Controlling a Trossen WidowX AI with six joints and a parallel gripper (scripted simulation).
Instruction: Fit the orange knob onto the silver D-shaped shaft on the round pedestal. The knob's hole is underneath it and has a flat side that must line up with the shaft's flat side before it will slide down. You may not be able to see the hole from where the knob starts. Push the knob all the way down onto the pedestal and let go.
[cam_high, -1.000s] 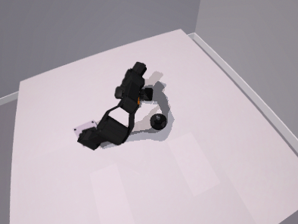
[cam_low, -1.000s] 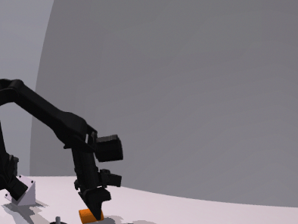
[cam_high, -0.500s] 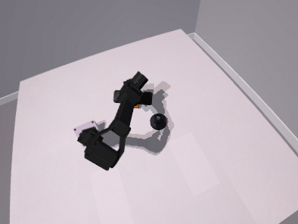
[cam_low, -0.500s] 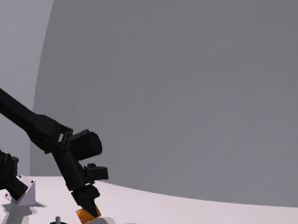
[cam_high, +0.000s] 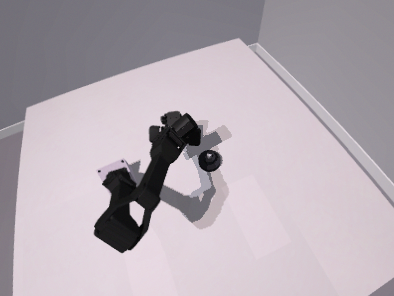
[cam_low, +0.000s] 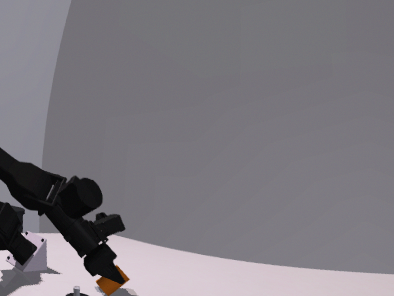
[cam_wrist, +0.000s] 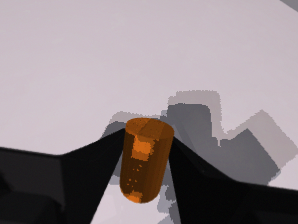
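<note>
The orange knob is 10 mm to the right of my gripper tip and 10 mm above it. Also, from my gripper tip: round pedestal: 150 mm to the right, 70 mm ahead, 10 mm below.
</note>
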